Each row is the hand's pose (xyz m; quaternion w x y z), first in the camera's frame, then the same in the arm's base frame.
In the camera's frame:
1: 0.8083 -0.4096 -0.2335 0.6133 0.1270 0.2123 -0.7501
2: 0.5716 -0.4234 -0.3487 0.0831 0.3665 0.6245 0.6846
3: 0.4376 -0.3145 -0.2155 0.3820 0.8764 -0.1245 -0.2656
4: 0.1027 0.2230 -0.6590 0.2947 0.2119 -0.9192 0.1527
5: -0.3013 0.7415 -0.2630 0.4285 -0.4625 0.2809 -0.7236
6: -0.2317 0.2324 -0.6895 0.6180 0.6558 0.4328 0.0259
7: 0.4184 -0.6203 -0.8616 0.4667 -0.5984 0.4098 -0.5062
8: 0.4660 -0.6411 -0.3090 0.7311 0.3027 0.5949 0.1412
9: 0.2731 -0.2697 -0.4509 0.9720 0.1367 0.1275 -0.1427
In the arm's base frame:
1: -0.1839 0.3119 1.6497 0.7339 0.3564 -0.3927 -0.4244
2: -0.1200 0.1484 1.4530 0.4240 -0.2744 0.6433 0.5754
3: -0.2688 0.1858 1.2981 0.4740 0.7235 -0.2485 0.4359
4: 0.1377 0.3565 0.6629 0.3158 -0.1366 0.7766 -0.5277
5: -0.2911 0.6225 0.0847 0.4836 -0.0537 -0.3201 -0.8129
6: 0.1009 0.1724 0.3843 0.8812 0.2316 0.0538 0.4086
7: 0.3351 -0.1879 1.3817 0.5191 -0.3167 -0.2153 -0.7642
8: -0.1966 -0.0800 1.4990 0.9522 -0.1526 0.0749 0.2540
9: -0.0686 0.0887 1.1110 0.8466 -0.0861 -0.5144 0.1062

